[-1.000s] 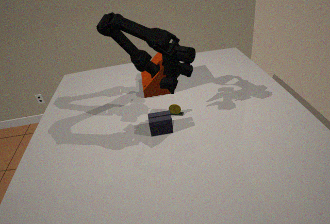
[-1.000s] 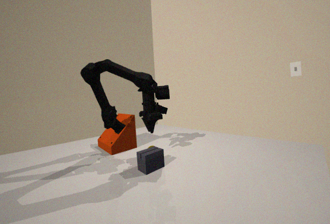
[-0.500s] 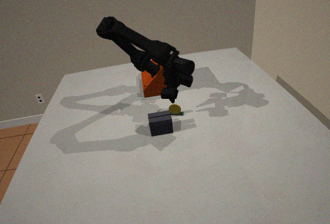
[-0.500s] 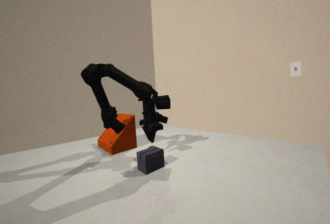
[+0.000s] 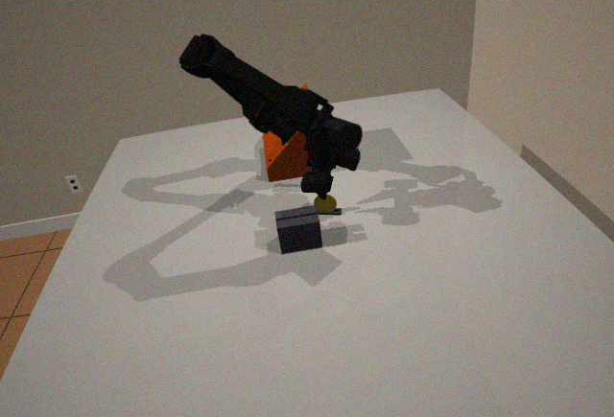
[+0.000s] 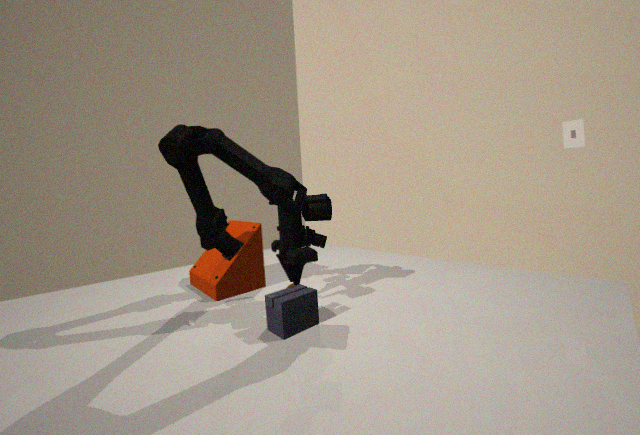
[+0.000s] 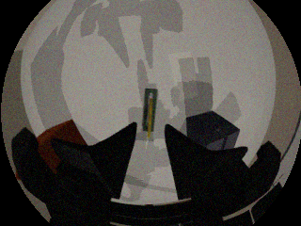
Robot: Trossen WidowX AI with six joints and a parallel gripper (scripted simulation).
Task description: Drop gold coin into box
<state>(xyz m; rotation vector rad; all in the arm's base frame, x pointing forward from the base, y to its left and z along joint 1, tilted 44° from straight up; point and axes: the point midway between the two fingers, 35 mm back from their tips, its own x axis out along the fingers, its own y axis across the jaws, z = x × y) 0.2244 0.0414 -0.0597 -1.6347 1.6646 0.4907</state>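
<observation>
My gripper tip is now 30 mm above the gold coin.
</observation>
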